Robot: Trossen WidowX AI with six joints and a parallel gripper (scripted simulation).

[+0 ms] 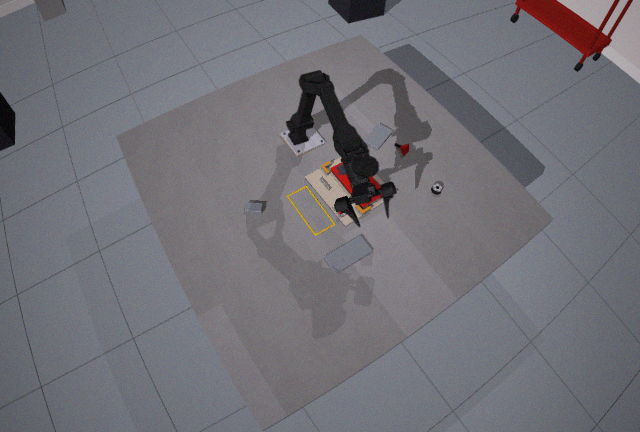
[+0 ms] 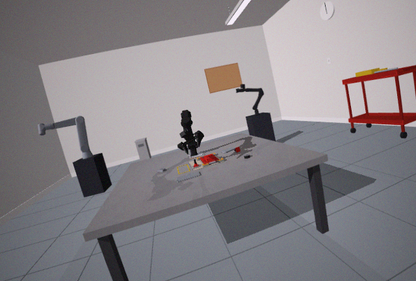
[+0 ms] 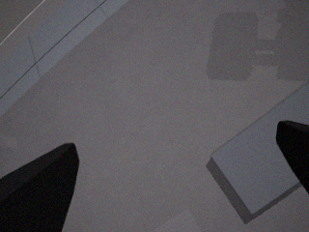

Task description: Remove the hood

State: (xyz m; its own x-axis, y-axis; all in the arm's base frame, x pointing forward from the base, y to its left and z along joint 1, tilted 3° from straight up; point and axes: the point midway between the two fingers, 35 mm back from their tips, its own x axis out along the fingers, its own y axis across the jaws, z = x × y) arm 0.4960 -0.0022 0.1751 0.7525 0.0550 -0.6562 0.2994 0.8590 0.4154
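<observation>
Right now my gripper tip is 190 mm past the red hood, 100 mm to the right of it and 120 mm above it. The rest, counted from my gripper tip: toy car wheel 80 mm behind, 350 mm to the left, 150 mm below.
</observation>
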